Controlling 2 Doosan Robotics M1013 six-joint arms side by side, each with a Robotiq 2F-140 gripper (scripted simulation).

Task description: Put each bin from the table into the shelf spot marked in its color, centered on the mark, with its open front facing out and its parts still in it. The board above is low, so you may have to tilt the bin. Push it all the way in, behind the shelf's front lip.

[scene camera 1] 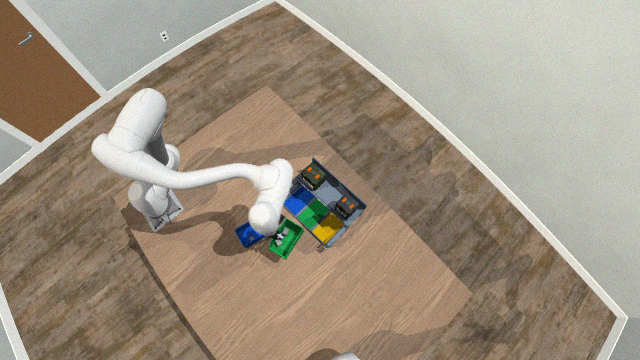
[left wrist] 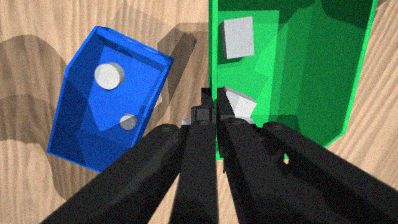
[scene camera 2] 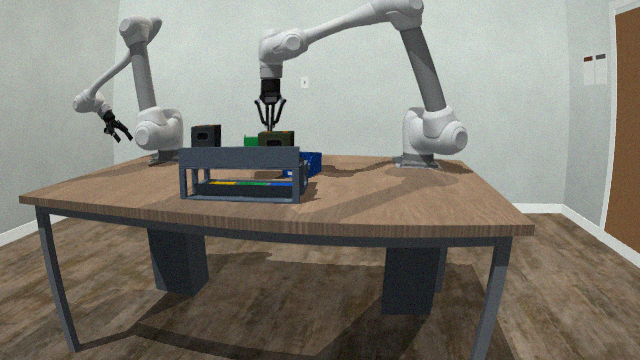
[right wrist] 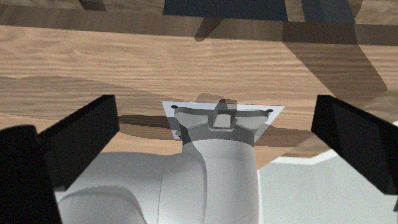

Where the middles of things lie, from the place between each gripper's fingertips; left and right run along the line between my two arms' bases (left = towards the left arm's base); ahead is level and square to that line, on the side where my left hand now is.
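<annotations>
Blue bin (left wrist: 86, 131), counted from my left hand: 12 cm below, 12 cm to the left, 6 cm behind. Green bin (left wrist: 304, 73), from the same hand: 3 cm ahead, 4 cm below, 4 cm to the right.
Counted from my right hand, the blue bin is 1120 mm to the left, 320 mm ahead and 80 mm below; the green bin is 960 mm to the left and 410 mm ahead.
</annotations>
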